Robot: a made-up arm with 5 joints.
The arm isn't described. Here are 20 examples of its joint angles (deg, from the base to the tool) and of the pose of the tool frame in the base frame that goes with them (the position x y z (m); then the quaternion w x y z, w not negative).
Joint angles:
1: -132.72 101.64 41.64 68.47 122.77
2: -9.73 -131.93 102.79 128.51 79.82
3: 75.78 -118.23 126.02 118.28 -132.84
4: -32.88 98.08 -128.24 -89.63 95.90
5: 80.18 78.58 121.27 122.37 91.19
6: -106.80 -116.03 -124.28 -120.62 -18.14
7: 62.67 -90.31 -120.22 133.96 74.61
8: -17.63 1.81 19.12 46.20 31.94
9: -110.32 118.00 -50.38 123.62 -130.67
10: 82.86 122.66 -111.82 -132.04 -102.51
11: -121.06 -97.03 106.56 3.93 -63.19
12: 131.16 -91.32 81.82 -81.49 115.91
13: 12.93 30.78 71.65 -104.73 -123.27
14: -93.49 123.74 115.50 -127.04 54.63
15: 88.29 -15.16 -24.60 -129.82 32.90
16: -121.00 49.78 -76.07 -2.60 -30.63
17: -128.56 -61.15 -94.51 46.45 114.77
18: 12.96 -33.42 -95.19 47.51 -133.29
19: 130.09 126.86 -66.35 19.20 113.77
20: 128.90 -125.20 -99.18 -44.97 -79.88
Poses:
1: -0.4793 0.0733 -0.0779 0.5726 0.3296 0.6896 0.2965
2: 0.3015 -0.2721 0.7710 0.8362 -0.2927 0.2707 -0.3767
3: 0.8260 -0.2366 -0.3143 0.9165 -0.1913 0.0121 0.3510
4: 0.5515 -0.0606 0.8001 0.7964 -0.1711 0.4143 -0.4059
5: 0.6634 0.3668 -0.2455 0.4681 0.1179 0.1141 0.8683
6: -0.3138 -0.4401 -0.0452 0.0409 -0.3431 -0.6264 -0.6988
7: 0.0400 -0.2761 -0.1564 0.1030 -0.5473 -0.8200 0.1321
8: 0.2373 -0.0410 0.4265 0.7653 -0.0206 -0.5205 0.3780
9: 0.0056 -0.0927 0.3744 0.9281 -0.2237 -0.0549 0.2925
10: 0.2931 -0.0725 -0.9985 0.8085 -0.0093 0.3783 0.4506
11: -0.3027 0.0927 0.2412 0.0663 -0.4825 -0.6665 0.5644
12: 0.2256 -0.1979 0.0329 0.7518 -0.3071 0.0592 -0.5806
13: 0.7544 0.5672 0.1553 0.5483 0.8171 0.1104 -0.1396
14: -0.4202 -0.1594 0.8972 0.8977 -0.1677 -0.0650 0.4021
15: 0.2447 0.4724 -0.1460 0.4372 -0.8163 0.3019 -0.2268
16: -0.4856 0.2537 0.0232 0.8987 0.3974 -0.1034 0.1539
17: -0.5104 -0.1055 0.2111 0.4095 -0.1590 -0.7235 0.5325
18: 0.3819 -0.2707 0.3226 0.5523 0.3346 -0.7037 -0.2963
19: 0.0893 0.1189 -0.5648 0.4663 -0.8503 0.2282 -0.0868
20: 0.3227 -0.3742 -0.5048 0.1864 0.5170 -0.4640 -0.6948
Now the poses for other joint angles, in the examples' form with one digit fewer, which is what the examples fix.
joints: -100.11 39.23 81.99 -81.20 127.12
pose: -0.266 0.532 0.569 0.711 -0.075 0.098 0.692
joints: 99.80 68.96 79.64 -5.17 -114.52
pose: -0.103 0.072 -0.383 0.339 -0.276 0.746 -0.502
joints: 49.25 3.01 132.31 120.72 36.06
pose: 0.468 0.162 0.377 0.257 -0.359 -0.404 0.801
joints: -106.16 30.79 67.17 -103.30 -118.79
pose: -0.445 0.561 0.646 0.372 0.584 -0.408 0.596
